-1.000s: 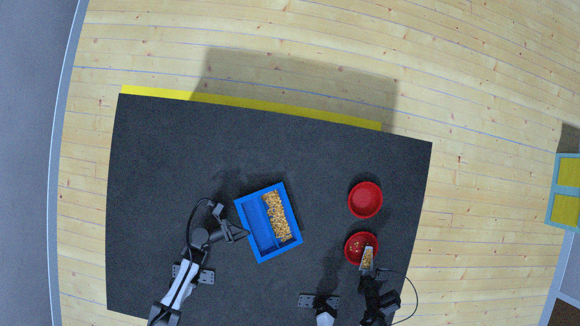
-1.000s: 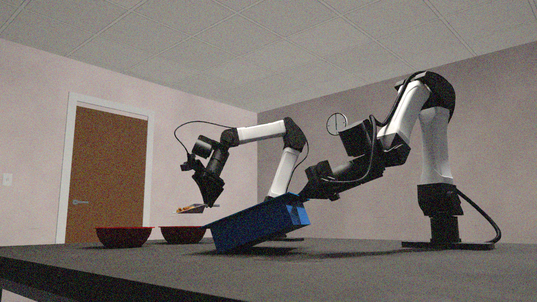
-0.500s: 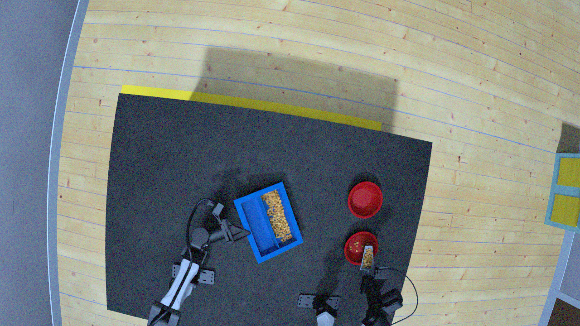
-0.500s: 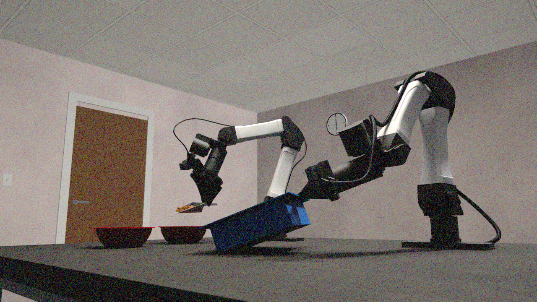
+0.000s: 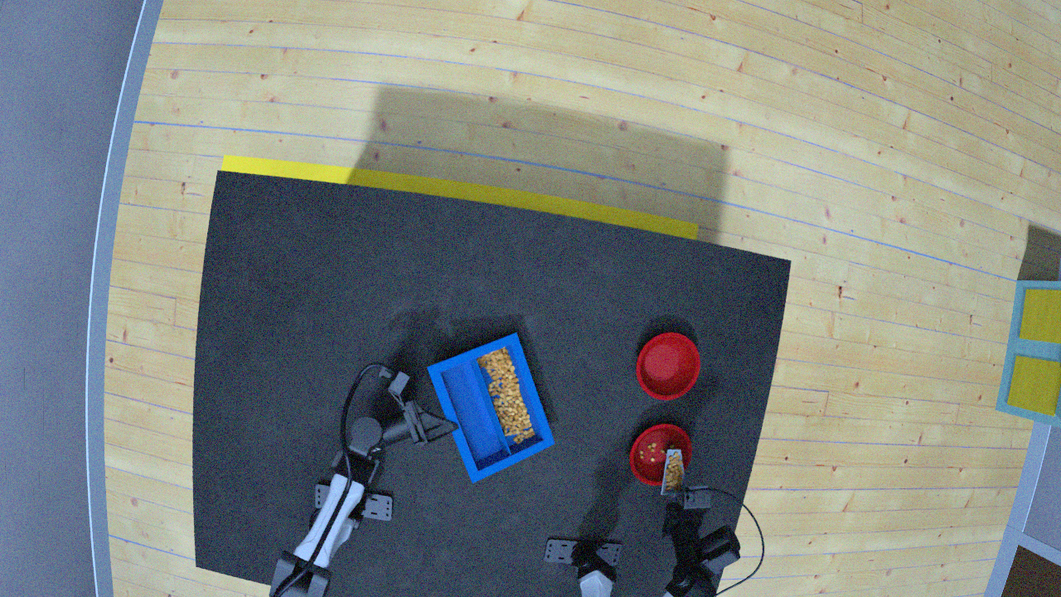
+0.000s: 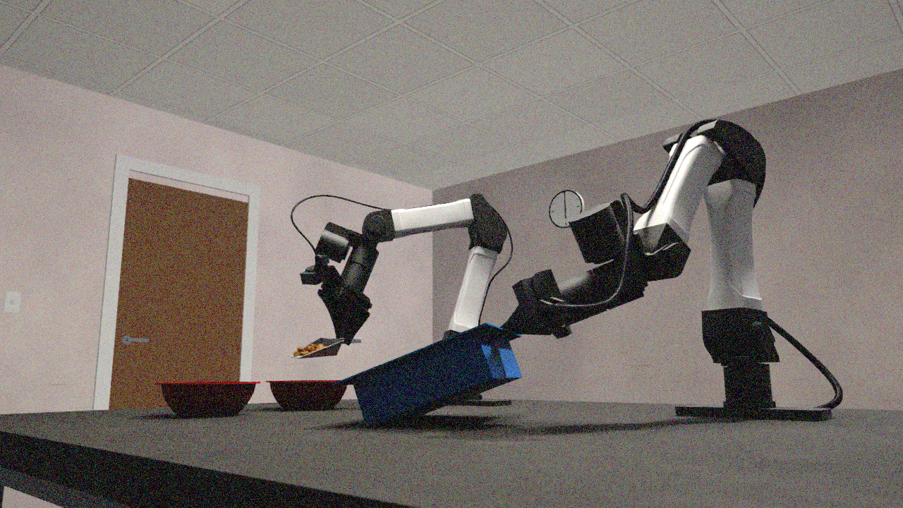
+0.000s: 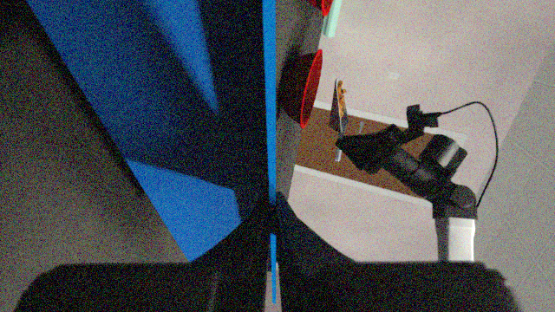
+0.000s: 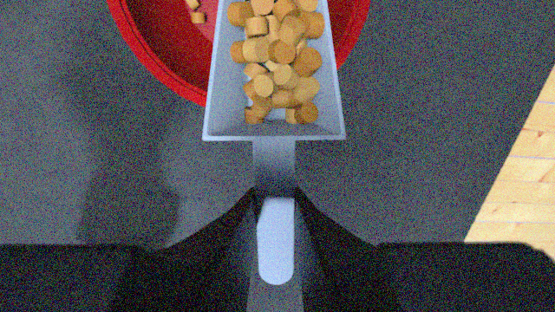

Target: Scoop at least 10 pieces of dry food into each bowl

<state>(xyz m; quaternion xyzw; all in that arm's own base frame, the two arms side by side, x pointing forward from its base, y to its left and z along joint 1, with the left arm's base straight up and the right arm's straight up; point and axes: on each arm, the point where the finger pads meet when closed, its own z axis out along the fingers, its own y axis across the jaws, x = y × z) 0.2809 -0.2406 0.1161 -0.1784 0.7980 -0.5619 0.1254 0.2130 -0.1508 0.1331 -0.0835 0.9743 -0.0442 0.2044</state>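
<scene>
My left hand is 50 mm short of the blue box, 70 mm to the left of it and 50 mm above it. Round my left hand: grey scoop (40 mm behind, 520 mm to the right).
</scene>
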